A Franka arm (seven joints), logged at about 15 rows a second.
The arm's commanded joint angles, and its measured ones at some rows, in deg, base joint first. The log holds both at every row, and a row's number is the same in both.
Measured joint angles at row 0:
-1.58, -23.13, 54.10, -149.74, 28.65, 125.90, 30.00
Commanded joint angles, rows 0 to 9:
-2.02, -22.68, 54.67, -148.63, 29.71, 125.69, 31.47
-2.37, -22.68, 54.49, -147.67, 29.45, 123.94, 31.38
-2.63, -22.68, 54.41, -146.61, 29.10, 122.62, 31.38
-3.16, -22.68, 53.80, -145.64, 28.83, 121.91, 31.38
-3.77, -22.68, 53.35, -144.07, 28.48, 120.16, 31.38
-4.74, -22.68, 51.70, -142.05, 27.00, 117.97, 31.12
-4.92, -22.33, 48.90, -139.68, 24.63, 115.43, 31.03
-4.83, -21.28, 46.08, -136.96, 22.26, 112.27, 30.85
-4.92, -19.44, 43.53, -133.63, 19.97, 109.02, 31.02
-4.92, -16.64, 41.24, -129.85, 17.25, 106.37, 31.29
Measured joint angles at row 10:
-4.25, -22.89, 47.57, -140.09, 23.65, 114.52, 30.33
